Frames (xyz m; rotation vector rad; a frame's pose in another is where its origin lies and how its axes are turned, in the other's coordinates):
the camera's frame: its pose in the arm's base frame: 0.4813 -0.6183 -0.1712 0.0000 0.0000 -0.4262
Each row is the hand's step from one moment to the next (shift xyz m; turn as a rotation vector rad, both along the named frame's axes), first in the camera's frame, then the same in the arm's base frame.
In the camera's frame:
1: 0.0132 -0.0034 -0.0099 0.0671 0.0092 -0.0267
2: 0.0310 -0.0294 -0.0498 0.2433 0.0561 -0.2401
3: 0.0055 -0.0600 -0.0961 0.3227 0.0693 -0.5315
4: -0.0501 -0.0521 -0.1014 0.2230 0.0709 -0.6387
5: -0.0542 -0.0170 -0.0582 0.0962 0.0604 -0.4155
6: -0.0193 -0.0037 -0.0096 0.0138 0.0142 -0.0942
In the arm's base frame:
1: 0.0106 -0.0086 -0.0099 0.0649 -0.0194 -0.0267
2: 0.0161 -0.0396 -0.0498 0.2447 -0.0495 -0.2401
3: -0.0198 -0.0569 -0.0961 0.3225 -0.0703 -0.5315
4: -0.0672 -0.0267 -0.1014 0.2324 -0.0276 -0.6387
5: -0.0564 0.0069 -0.0582 0.1126 0.0152 -0.4155
6: -0.0191 0.0046 -0.0096 0.0184 0.0072 -0.0942

